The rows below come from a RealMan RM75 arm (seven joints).
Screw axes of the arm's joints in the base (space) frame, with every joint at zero. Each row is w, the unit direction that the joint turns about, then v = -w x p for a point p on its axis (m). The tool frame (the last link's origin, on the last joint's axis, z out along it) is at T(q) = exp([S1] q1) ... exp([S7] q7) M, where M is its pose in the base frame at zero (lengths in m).
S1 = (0, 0, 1, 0, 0, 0)
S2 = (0, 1, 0, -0.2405, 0, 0)
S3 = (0, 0, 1, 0, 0, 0)
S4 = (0, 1, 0, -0.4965, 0, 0)
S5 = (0, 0, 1, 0, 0, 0)
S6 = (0, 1, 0, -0.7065, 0, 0)
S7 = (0, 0, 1, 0, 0, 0)
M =
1 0 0 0
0 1 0 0
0 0 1 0.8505
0 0 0 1
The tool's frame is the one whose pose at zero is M.
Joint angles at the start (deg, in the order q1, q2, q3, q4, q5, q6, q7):
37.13, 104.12, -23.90, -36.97, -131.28, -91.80, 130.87
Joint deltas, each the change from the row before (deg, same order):
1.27, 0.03, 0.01, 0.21, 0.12, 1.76, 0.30
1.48, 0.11, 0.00, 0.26, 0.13, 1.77, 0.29
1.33, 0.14, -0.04, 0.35, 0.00, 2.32, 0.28
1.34, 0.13, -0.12, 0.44, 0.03, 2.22, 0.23
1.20, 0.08, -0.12, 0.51, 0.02, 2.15, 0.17
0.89, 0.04, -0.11, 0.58, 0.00, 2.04, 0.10
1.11, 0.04, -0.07, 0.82, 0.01, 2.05, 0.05
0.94, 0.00, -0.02, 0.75, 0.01, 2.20, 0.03
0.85, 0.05, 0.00, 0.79, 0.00, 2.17, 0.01
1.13, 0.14, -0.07, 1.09, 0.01, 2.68, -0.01
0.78, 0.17, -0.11, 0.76, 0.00, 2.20, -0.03
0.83, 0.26, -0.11, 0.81, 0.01, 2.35, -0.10
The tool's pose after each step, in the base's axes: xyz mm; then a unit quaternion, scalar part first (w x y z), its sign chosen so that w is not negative. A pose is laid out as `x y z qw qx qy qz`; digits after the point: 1 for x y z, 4 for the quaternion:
291.7 383.3 124.4 0.1575 -0.7720 0.5778 0.2130
283.9 393.8 124.2 0.1662 -0.7732 0.5718 0.2181
278.0 404.1 123.8 0.1789 -0.7721 0.5678 0.2224
271.6 413.9 123.0 0.1899 -0.7715 0.5634 0.2264
266.1 422.8 122.3 0.2005 -0.7704 0.5598 0.2299
262.7 429.8 121.7 0.2109 -0.7681 0.5580 0.2326
258.0 437.4 120.2 0.2194 -0.7665 0.5557 0.2359
254.6 444.6 119.6 0.2303 -0.7634 0.5540 0.2393
251.7 451.0 118.5 0.2405 -0.7599 0.5531 0.2424
247.5 458.8 115.9 0.2514 -0.7560 0.5521 0.2458
244.9 464.5 113.7 0.2611 -0.7526 0.5514 0.2479
242.0 470.3 110.7 0.2710 -0.7491 0.5504 0.2499

